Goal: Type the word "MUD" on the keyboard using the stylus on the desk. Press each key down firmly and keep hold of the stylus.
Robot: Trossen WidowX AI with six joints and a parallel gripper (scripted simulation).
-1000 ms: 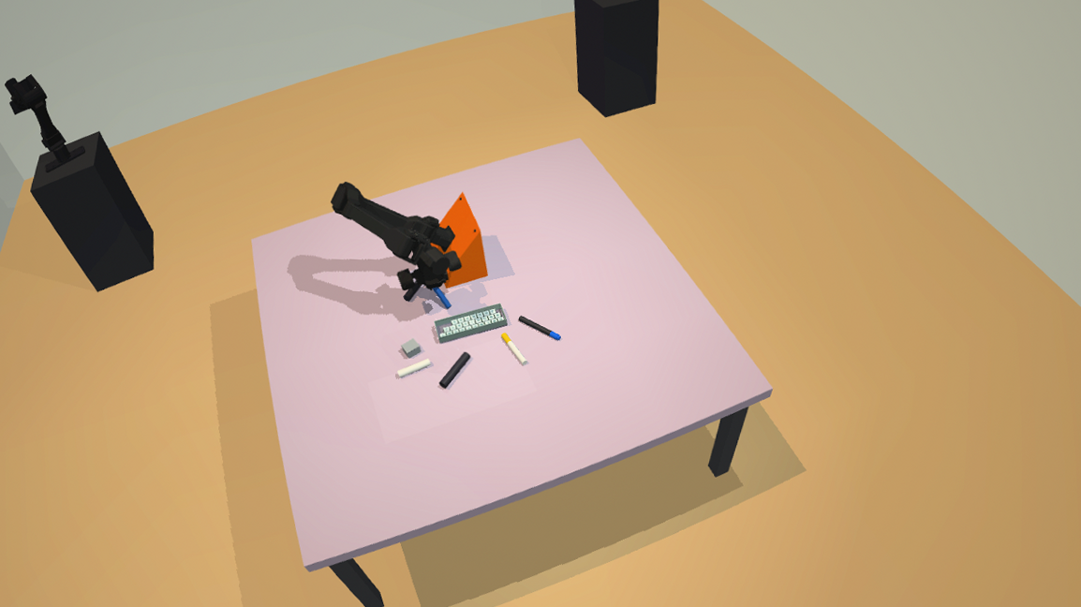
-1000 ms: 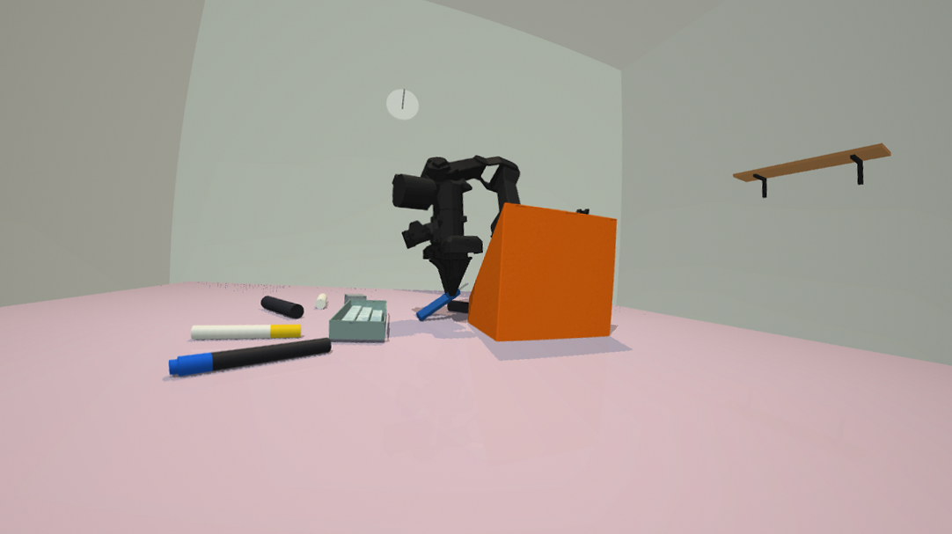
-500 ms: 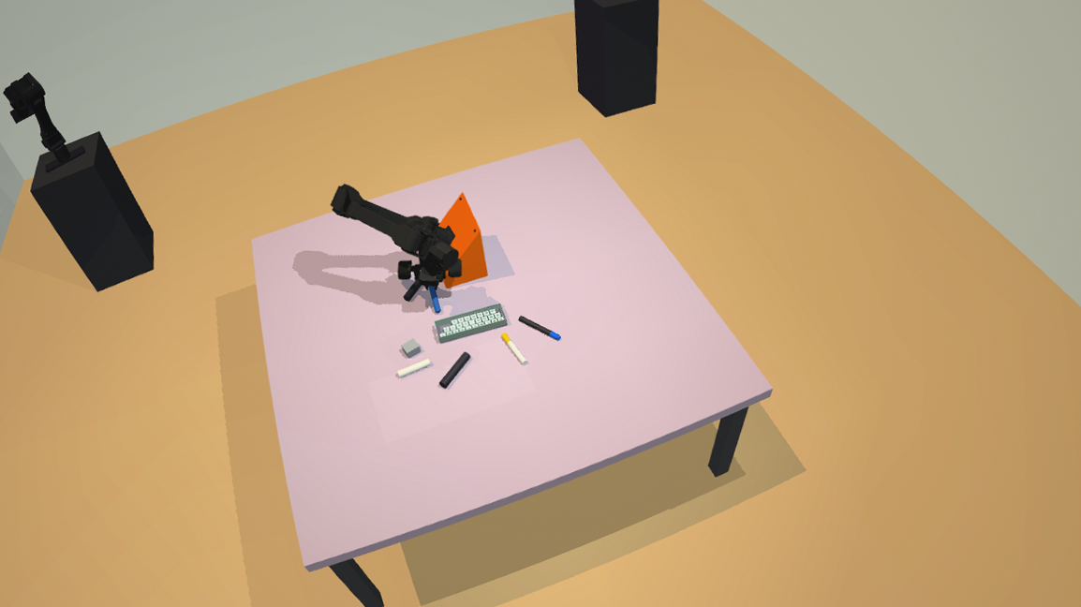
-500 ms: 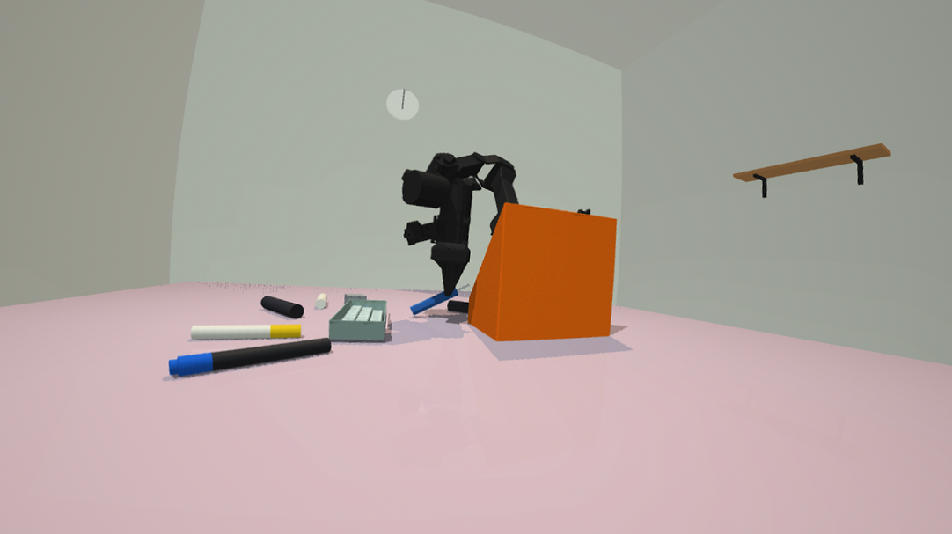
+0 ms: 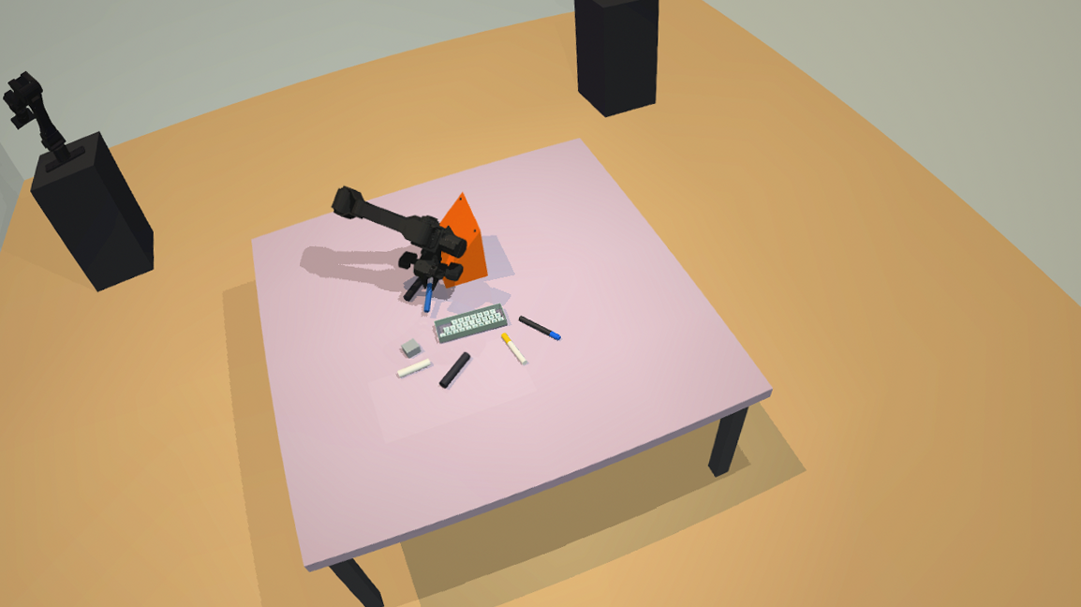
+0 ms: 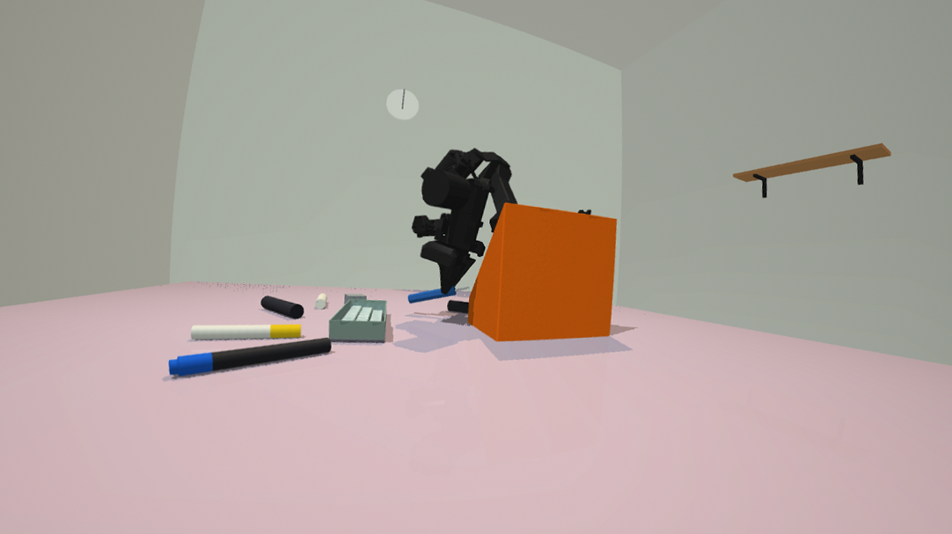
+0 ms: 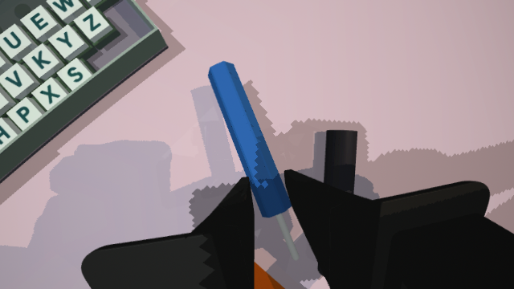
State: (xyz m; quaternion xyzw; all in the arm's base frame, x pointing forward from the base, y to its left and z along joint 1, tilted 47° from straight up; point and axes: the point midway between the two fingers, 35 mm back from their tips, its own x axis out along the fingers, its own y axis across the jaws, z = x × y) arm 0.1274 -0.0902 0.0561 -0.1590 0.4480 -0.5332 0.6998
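The stylus tip is 3 cm behind my gripper tip, 2 cm to the left of it and 1 cm above it. Round my gripper tip: small grey block 16 cm ahead, 12 cm to the right, 3 cm below; white cylinder 23 cm ahead, 13 cm to the right, 4 cm below; stylus right at my gripper tip.
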